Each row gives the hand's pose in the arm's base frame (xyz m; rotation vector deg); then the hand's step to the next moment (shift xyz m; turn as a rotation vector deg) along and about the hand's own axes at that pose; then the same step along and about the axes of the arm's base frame.
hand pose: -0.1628 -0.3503 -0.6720 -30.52 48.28 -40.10
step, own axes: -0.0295 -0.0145 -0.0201 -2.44 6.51 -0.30
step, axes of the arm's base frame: -0.0352 0.0092 0.0127 0.83 6.04 -3.35
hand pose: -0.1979 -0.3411 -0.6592 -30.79 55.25 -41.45
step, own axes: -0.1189 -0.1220 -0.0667 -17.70 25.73 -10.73
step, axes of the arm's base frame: -0.1402 0.0042 0.1174 -8.09 29.07 -13.42
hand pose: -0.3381 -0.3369 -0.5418 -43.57 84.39 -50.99
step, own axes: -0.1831 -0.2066 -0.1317 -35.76 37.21 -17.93
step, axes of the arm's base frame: -0.1218 0.0689 0.2720 -13.15 51.05 -14.34
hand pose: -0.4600 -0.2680 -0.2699 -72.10 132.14 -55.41
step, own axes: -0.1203 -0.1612 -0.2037 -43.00 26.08 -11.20
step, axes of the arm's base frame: 0.0457 0.1217 0.2550 1.43 50.21 -11.48
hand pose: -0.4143 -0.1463 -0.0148 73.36 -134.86 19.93
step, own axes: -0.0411 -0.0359 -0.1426 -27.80 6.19 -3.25
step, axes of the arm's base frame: 0.0861 0.0699 0.1050 8.89 25.03 -10.77
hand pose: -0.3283 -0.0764 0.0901 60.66 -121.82 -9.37
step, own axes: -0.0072 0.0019 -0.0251 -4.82 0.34 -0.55
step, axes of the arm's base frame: 0.0183 0.0115 0.0147 2.00 3.86 -2.18
